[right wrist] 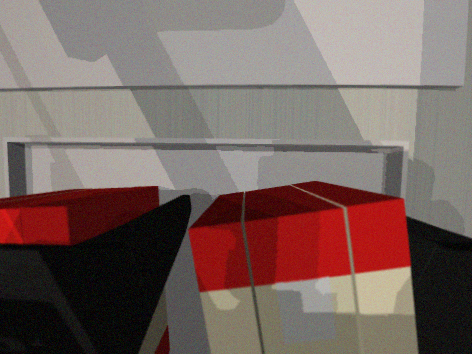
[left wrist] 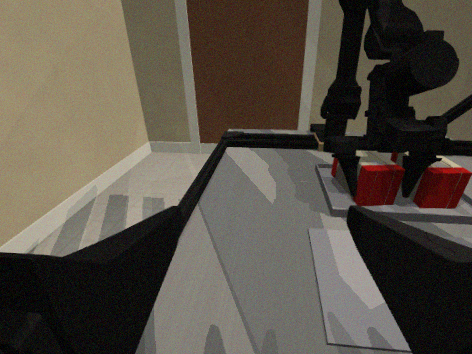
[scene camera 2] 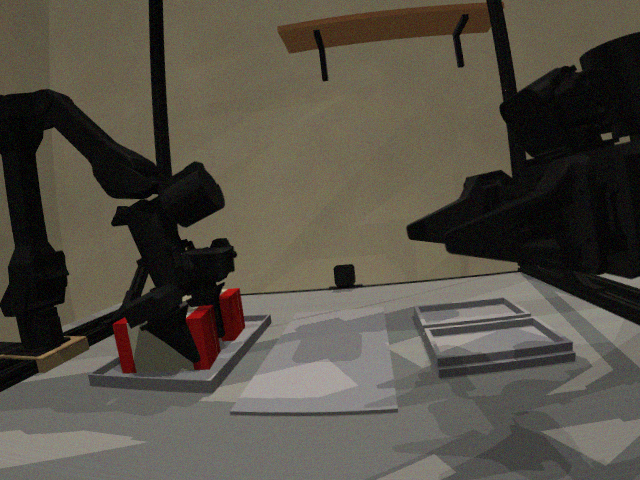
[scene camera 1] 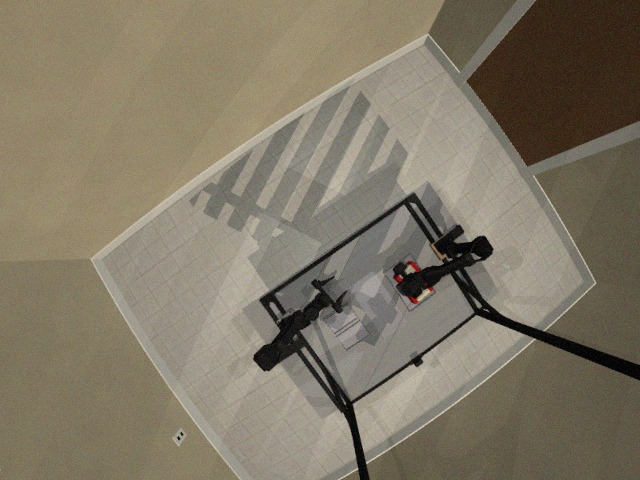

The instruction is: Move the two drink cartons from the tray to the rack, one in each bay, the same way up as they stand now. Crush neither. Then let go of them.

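Pixels of known places: left gripper, fingertip midpoint: [left wrist: 264, 214] [scene camera 2: 423, 237] [scene camera 1: 340, 283]; right gripper, fingertip midpoint: [right wrist: 262, 201] [left wrist: 379, 196] [scene camera 2: 210, 348] [scene camera 1: 399, 282]; left arm's base, link origin: [scene camera 1: 289, 323]; right arm's base, link origin: [scene camera 2: 43, 345] [scene camera 1: 443, 247].
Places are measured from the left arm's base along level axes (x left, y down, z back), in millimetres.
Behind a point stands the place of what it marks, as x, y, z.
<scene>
Two cream cartons with red ends stand side by side in the grey tray [scene camera 1: 398, 292] {-262, 38, -524} [scene camera 2: 155, 384] {-138, 36, -606} [left wrist: 400, 216] {-236, 35, -520} [right wrist: 210, 144] {-246, 31, -523}. The nearer carton in scene camera 2 [scene camera 2: 124, 347] {-175, 2, -661} [left wrist: 377, 187] {-206, 1, -554} [right wrist: 305, 250] {-210, -30, -565} has a finger of my right gripper [scene camera 2: 209, 347] {-218, 23, -560} [left wrist: 381, 194] [right wrist: 299, 210] on each side. That gripper points down, open, with one finger in the gap between the cartons. The other carton [scene camera 2: 232, 314] {-295, -1, -545} [left wrist: 442, 189] {-311, 0, -545} [right wrist: 110, 215] {-285, -9, -554} is outside the fingers. My left gripper [scene camera 1: 339, 286] {0, -119, -329} [scene camera 2: 428, 239] {0, -119, -329} [left wrist: 264, 214] {0, -119, -329} is open above the table. The rack [scene camera 2: 506, 354] {-117, 28, -211} has two empty bays.
A thin pale board [scene camera 2: 315, 384] {-130, 40, -418} [left wrist: 350, 310] {-98, 40, -372} [right wrist: 250, 62] {-216, 40, -471} lies flat between tray and rack. A black frame [scene camera 1: 385, 379] {-589, 46, -168} edges the table. A small black box [scene camera 2: 343, 275] {-598, 11, -363} is at the far edge in scene camera 2, and a brown shelf [scene camera 2: 382, 28] hangs on the wall.
</scene>
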